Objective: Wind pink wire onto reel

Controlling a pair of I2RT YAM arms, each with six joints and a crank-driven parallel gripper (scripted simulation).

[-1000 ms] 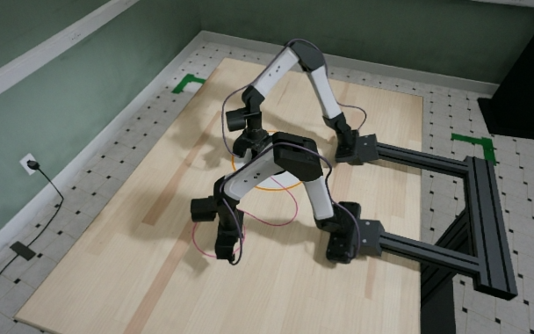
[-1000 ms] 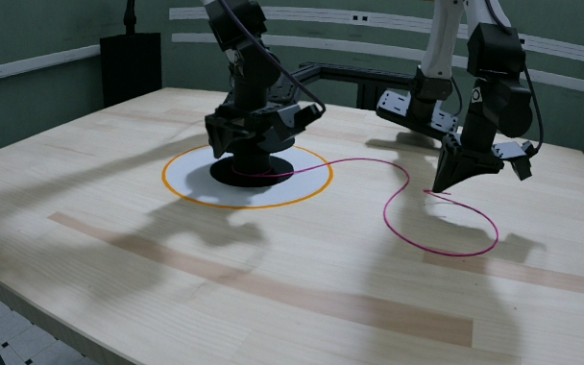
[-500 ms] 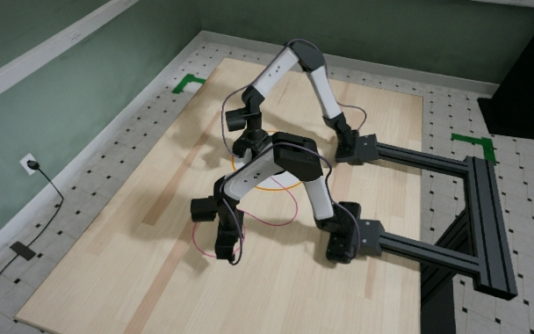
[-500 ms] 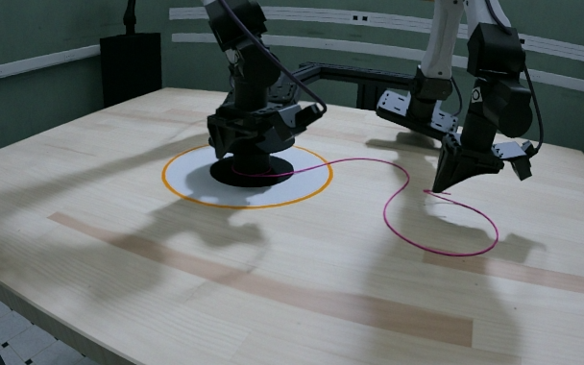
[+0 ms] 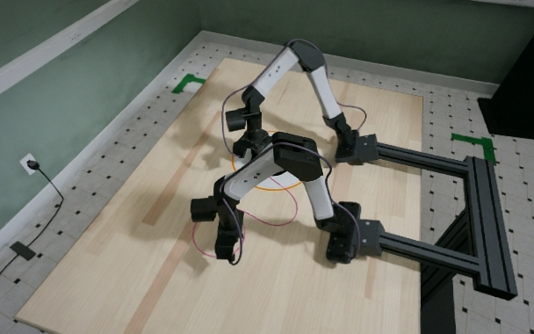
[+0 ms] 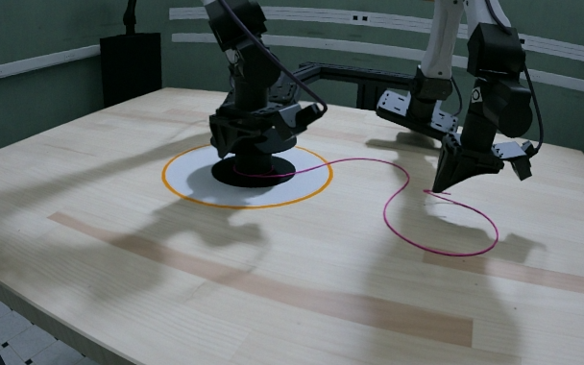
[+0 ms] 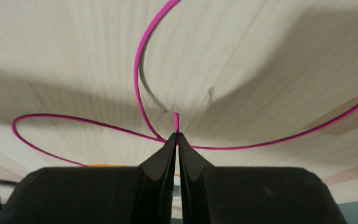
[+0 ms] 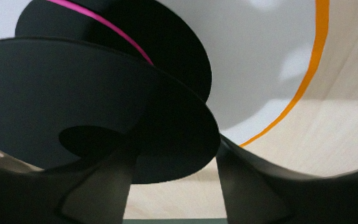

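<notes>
Right now the black reel is 5 cm behind my right hand, 2 cm to the left of it and 2 cm below it. Round my right hand: orange painted ring (5 cm behind, 1 cm to the left, 6 cm below).
</notes>
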